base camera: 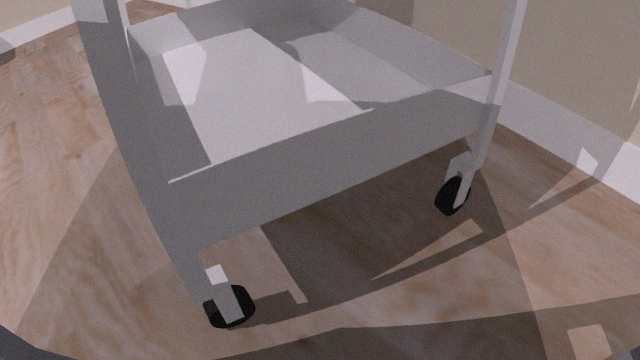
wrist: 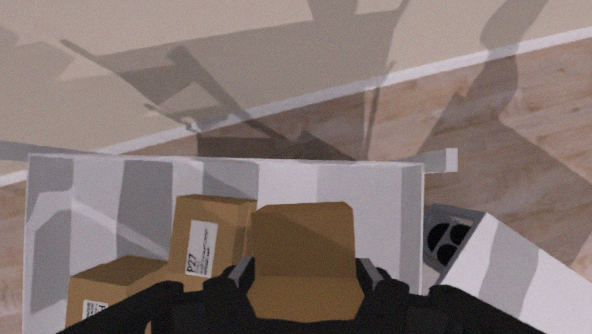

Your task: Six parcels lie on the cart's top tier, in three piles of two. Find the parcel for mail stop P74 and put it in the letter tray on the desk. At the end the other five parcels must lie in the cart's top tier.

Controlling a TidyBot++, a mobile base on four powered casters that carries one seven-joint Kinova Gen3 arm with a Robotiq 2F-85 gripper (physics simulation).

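Frame: origin at the arm's base, x right, y ahead, z up, level; millimetres.
Seen in the pictures: gripper, fingertip midpoint: [wrist: 305, 276].
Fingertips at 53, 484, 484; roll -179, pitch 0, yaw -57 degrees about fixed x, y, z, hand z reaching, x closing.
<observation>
Pixels of each thing's top centre, then the offset from my fingertips to it, as dx, dy, dz. "spot": a spot on its surface instead.
- plain brown parcel, surface spot: [wrist: 305, 240] spot: +17, +11, +7
- cart's top tier, surface spot: [wrist: 412, 225] spot: +65, -96, -176
- cart's lower tier, surface spot: [base camera: 320, 155] spot: -57, -175, -705
My gripper [wrist: 305, 276] is shut on a plain brown parcel [wrist: 305, 240], at the bottom centre of the wrist view. The parcel is held above the right part of the cart's top tier [wrist: 412, 225]; no label shows on its visible faces. Left of it, a brown parcel [wrist: 230, 215] has a white label reading P27. At the lower left, another brown parcel [wrist: 115, 270] has a label partly hidden by the gripper's finger linkage. Other parcels are hidden or cannot be told apart. The desk and the letter tray do not show.
The base camera shows the cart's lower tier [base camera: 320, 155], with black casters [base camera: 452, 195] [base camera: 245, 306] below. A wall [wrist: 150, 30] [base camera: 565, 45] stands behind the cart. Right of the top tier is a whitish block [wrist: 510, 270] whose grey end has round black openings.
</observation>
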